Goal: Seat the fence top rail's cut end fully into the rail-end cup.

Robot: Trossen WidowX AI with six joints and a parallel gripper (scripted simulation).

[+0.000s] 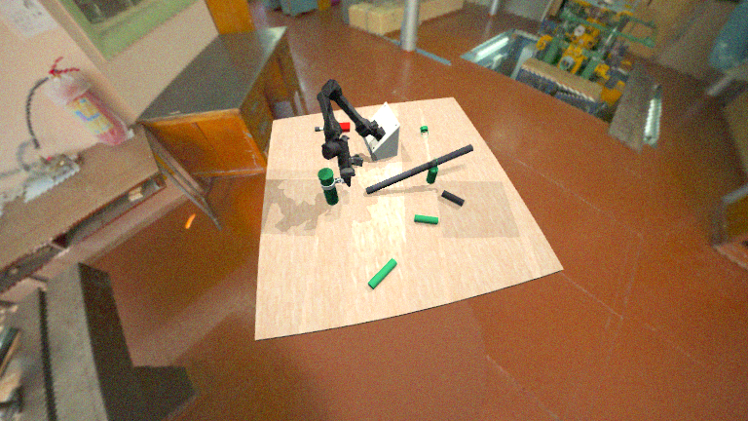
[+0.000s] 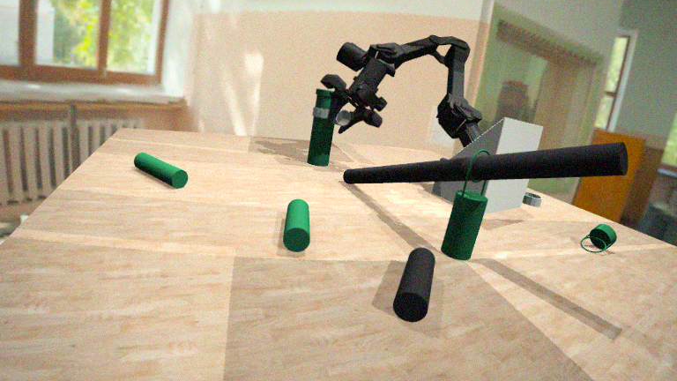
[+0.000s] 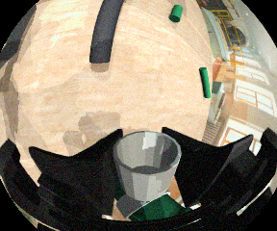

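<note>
My gripper tip is now 30 mm below the grey rail-end cup, 20 mm to the left of it and 20 mm past it. From my gripper tip the other things lie so: short dark cylinder: 470 mm to the left, 180 mm ahead, 100 mm below; small green post: 420 mm to the left, 30 mm ahead, 10 mm below.
</note>
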